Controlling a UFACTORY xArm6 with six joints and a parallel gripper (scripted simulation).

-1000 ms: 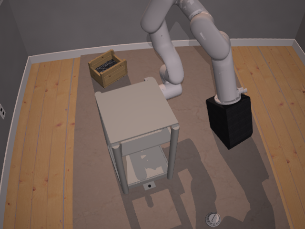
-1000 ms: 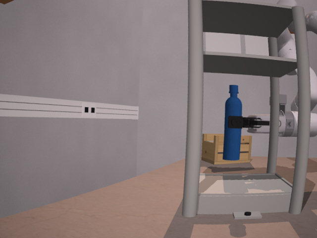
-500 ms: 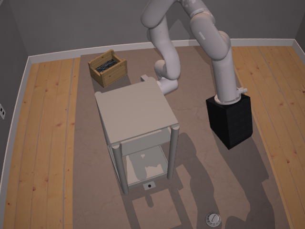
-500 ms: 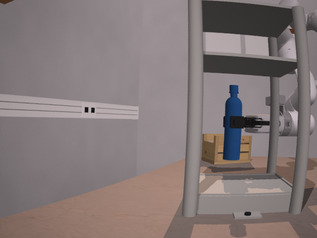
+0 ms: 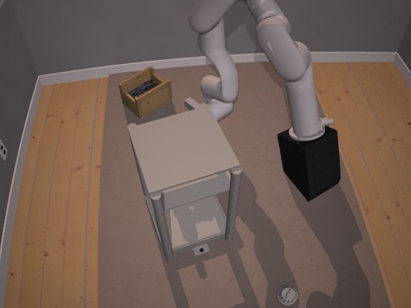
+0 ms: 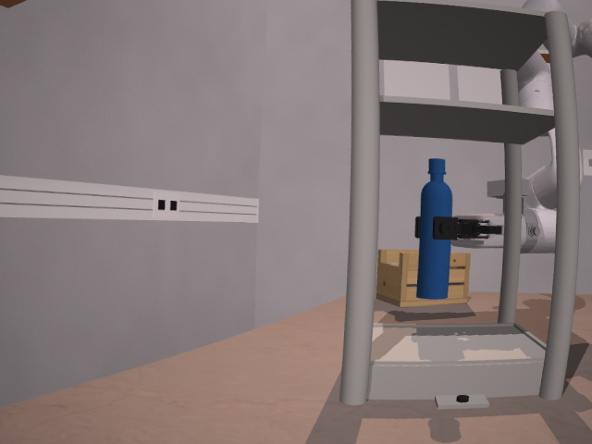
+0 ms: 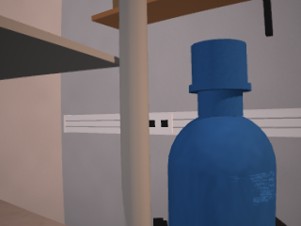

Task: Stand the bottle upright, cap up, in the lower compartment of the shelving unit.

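Now: hand 190 mm to the right of the grey shelving unit, 60 mm past it and 30 mm below it. From my hand the other things lie so: wooden crate (370 mm to the right, 110 mm below, 90 mm ahead); then round dial (500 mm to the left, 340 mm behind, 150 mm below).
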